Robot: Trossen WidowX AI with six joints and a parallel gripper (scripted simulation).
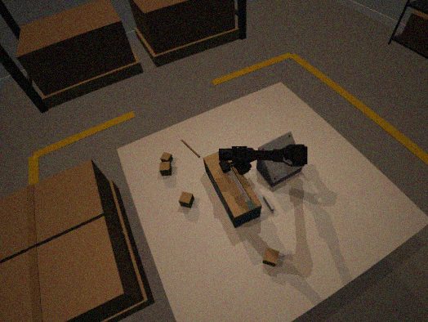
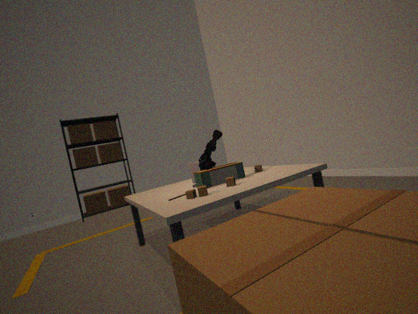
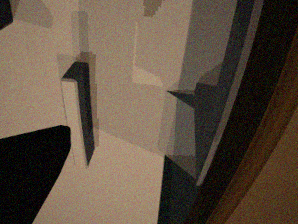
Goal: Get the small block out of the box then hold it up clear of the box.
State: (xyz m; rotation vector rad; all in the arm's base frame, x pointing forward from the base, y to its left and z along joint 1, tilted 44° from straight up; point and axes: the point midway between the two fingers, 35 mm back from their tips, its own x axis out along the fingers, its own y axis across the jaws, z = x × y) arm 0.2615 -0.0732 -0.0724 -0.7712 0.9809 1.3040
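Right now the purple block is 6 cm ahead of my gripper tip, 3 cm to the right of it and 1 cm above it. From my gripper tip the other things lie so: long box: 9 cm to the left, 5 cm ahead, 2 cm below; then thin wooden stick: 32 cm to the right, 13 cm ahead, 8 cm below.
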